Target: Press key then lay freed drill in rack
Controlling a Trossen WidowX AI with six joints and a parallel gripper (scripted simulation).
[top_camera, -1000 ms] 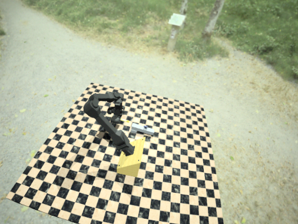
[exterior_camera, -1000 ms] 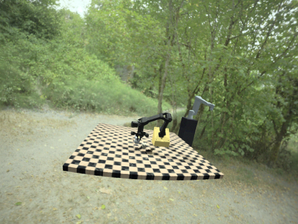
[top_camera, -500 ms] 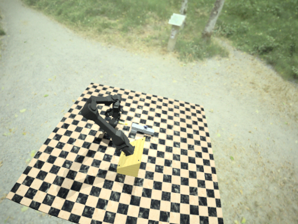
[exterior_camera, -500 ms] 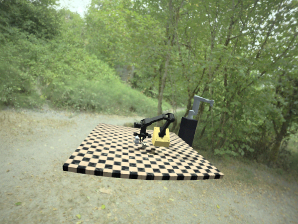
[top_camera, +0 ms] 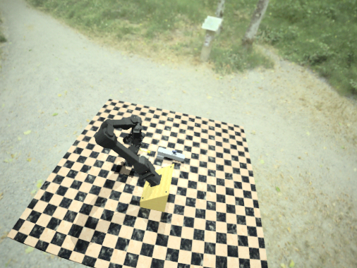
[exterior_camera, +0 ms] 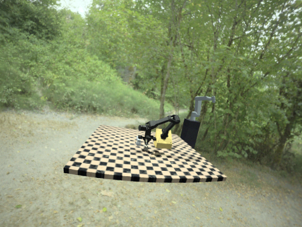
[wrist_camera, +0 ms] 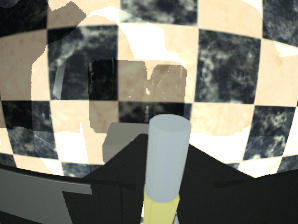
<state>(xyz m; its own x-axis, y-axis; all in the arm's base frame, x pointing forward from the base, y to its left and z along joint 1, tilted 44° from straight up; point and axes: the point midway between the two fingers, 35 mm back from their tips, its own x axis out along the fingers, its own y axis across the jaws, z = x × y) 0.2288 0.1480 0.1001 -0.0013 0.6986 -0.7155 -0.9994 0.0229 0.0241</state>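
Now: the grey rack 2 cm behind my gripper tip, 5 cm to the right of it and 4 cm below it. Also, from my gripper tip: blue key 5 cm ahead, 24 cm to the right, 1 cm below; yellow drill 4 cm to the right, 3 cm above; grey block 5 cm ahead, 22 cm to the right, 3 cm below.
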